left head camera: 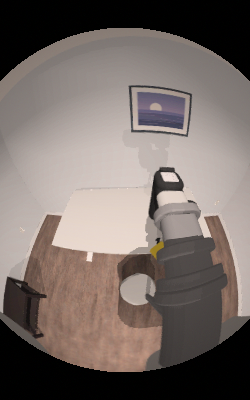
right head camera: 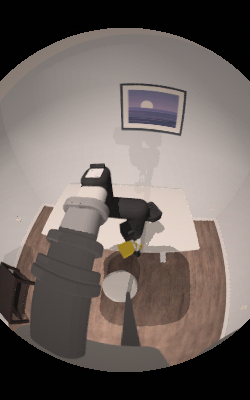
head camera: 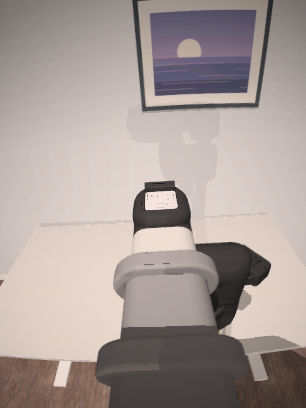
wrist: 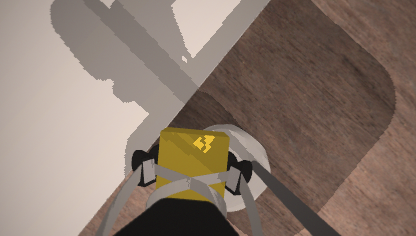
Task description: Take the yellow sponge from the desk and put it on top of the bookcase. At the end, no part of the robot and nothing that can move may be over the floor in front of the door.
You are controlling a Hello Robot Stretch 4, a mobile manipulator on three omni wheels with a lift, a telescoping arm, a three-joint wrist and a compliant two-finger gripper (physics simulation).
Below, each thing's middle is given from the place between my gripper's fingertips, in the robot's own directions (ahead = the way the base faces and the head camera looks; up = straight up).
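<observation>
Framed sunset picture [head camera: 184,61], from my hand: 130 mm to the right, 570 mm above, 850 mm ahead. Yellow sponge [wrist: 191,152], same hand: 10 mm behind, 10 mm to the left, 20 mm above.
</observation>
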